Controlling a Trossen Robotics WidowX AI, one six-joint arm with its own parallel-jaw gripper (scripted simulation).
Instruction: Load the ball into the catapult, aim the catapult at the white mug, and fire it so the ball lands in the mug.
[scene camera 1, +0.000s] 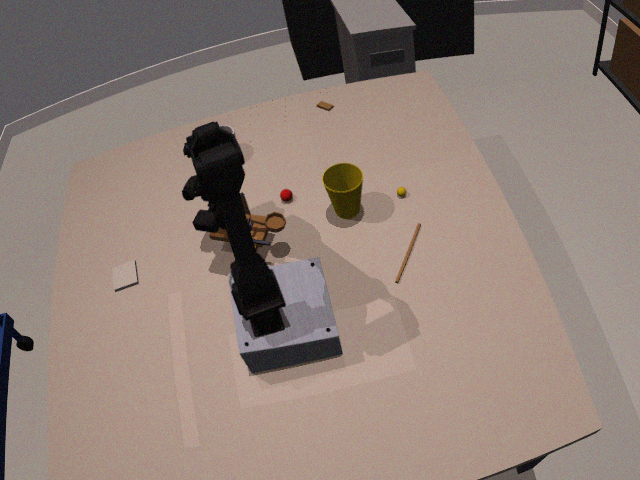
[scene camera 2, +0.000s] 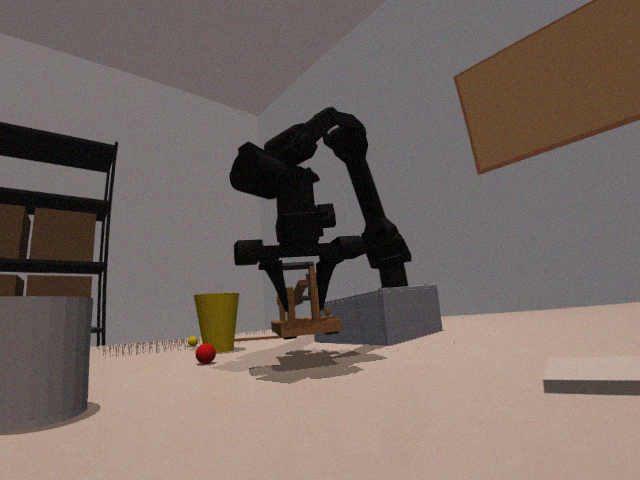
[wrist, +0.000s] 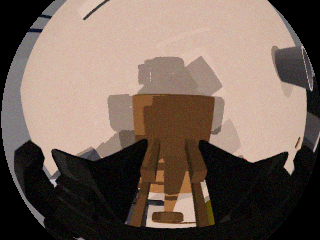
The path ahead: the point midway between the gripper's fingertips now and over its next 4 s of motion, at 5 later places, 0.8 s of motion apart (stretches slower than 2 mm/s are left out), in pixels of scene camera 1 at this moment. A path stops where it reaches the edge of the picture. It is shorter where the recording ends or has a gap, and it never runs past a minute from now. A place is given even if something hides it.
My gripper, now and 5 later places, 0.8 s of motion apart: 228, 220; 230, 220; 231, 222; 227, 213; 231, 222; 233, 227
